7 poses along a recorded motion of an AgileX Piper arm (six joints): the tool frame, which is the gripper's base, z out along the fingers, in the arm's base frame.
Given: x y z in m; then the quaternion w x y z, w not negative.
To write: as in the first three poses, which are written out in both.
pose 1, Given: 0.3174 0.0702 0.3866 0.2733 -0.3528 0.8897 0.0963
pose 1, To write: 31.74 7.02 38.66 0.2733 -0.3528 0.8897 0.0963
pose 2, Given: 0.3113 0.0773 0.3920 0.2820 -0.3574 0.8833 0.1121
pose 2, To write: 31.13 7.73 39.20 0.2820 -0.3574 0.8833 0.1121
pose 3, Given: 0.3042 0.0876 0.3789 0.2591 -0.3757 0.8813 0.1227
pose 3, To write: 30.42 8.76 37.89 0.2591 -0.3757 0.8813 0.1227
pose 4, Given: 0.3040 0.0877 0.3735 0.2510 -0.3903 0.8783 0.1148
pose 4, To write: 30.40 8.77 37.35 0.2510 -0.3903 0.8783 0.1148
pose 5, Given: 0.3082 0.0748 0.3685 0.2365 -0.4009 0.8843 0.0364
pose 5, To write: 30.82 7.48 36.85 0.2365 -0.4009 0.8843 0.0364
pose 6, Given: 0.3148 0.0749 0.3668 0.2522 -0.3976 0.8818 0.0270
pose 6, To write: 31.48 7.49 36.68 0.2522 -0.3976 0.8818 0.0270
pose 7, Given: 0.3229 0.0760 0.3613 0.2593 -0.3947 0.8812 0.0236
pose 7, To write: 32.29 7.60 36.13 0.2593 -0.3947 0.8812 0.0236
